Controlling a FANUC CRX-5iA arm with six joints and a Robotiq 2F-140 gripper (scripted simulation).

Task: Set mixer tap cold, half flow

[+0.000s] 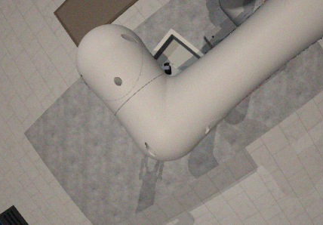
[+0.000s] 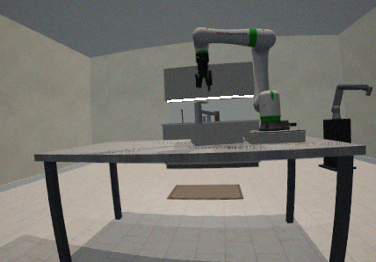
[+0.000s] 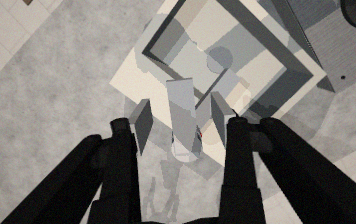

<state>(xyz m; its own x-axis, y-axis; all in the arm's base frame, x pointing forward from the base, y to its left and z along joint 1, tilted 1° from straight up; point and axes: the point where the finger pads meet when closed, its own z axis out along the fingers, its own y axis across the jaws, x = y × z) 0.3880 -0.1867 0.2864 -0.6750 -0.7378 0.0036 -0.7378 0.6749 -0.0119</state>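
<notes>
My gripper is now 7 cm above the grey tap lever, 2 cm to the right of it and 2 cm short of it. Also, from my hand: sink basin 31 cm below, 6 cm to the left, 6 cm behind; mixer tap 12 cm below, 4 cm to the left, 3 cm ahead.
</notes>
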